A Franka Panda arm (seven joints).
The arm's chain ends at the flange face. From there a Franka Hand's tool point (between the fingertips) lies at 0.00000 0.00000 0.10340 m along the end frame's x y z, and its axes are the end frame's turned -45 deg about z.
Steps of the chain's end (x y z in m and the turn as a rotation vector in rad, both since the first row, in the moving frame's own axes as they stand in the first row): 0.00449, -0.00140, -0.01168, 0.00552, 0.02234, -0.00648; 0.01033, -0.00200, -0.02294, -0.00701, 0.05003, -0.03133; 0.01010, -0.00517, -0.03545, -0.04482, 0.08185, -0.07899; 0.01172, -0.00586, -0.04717, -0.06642, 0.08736, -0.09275
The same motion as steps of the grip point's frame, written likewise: 0.00621, 0.00341, -0.01171, -0.01189, 0.01970, -0.00648; 0.01193, 0.01001, -0.02307, -0.04033, 0.03042, -0.03133; 0.01386, 0.01262, -0.03590, -0.08957, 0.02618, -0.07899; 0.01448, 0.01528, -0.04779, -0.10874, 0.01481, -0.09275
